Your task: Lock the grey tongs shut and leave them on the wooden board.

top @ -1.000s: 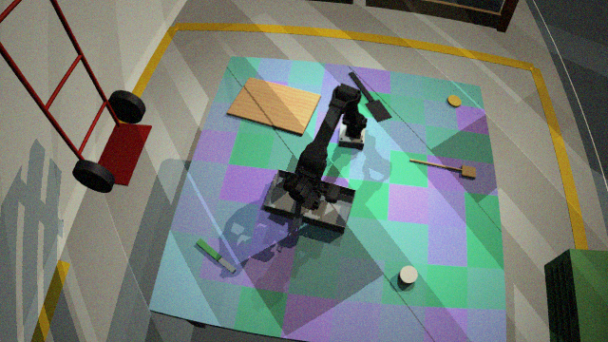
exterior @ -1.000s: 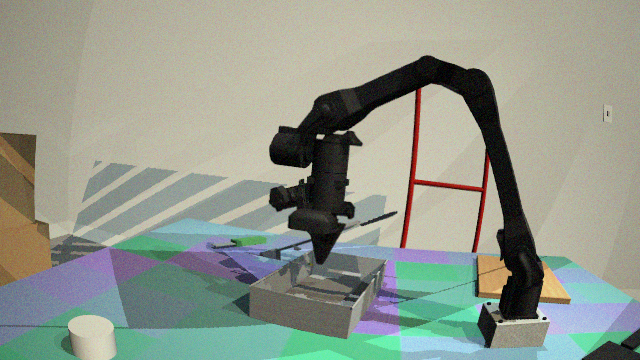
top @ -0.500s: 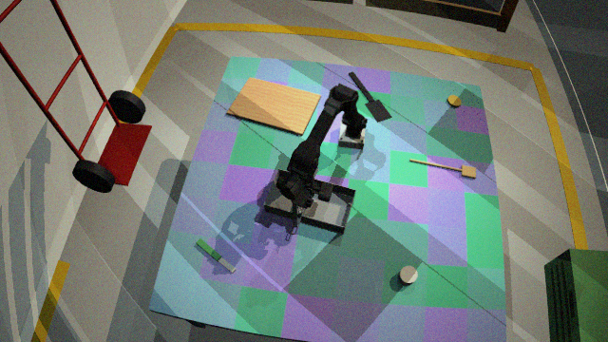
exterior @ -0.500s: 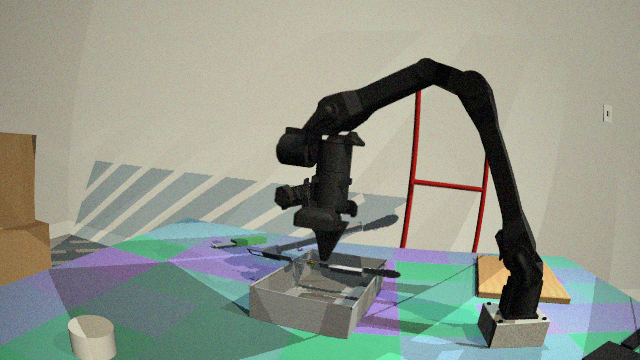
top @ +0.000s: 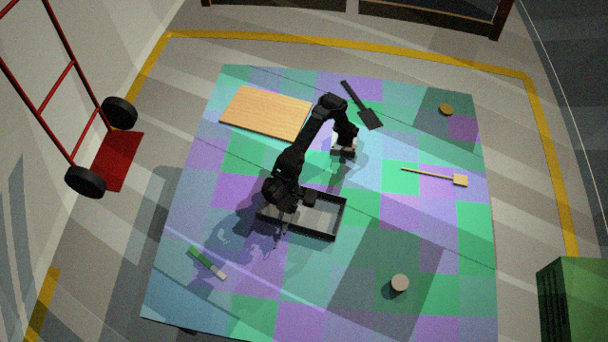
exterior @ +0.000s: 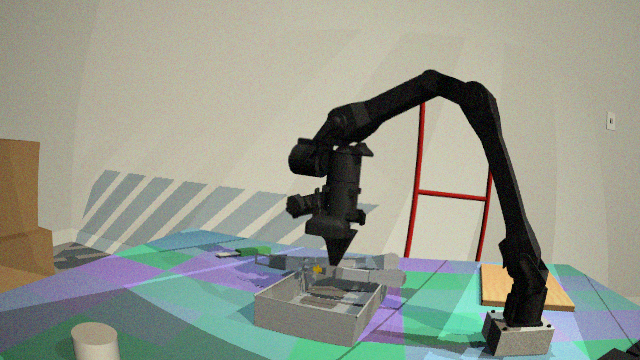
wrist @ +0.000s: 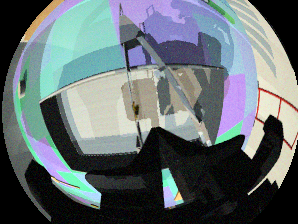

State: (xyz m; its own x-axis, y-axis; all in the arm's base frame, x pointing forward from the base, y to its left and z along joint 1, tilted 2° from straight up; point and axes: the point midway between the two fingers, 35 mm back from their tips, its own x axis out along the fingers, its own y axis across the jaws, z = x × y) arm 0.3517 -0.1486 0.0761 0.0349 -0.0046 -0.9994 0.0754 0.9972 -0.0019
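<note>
Right now my gripper tip is 10 mm past the grey roasting tin, 40 mm to the right of it and 50 mm above it. Round my gripper tip: white cylinder 210 mm ahead, 440 mm to the left, 60 mm below; wooden board 460 mm behind, 220 mm to the right, 70 mm below; green-handled tool 280 mm ahead, 240 mm to the right, 70 mm below.
</note>
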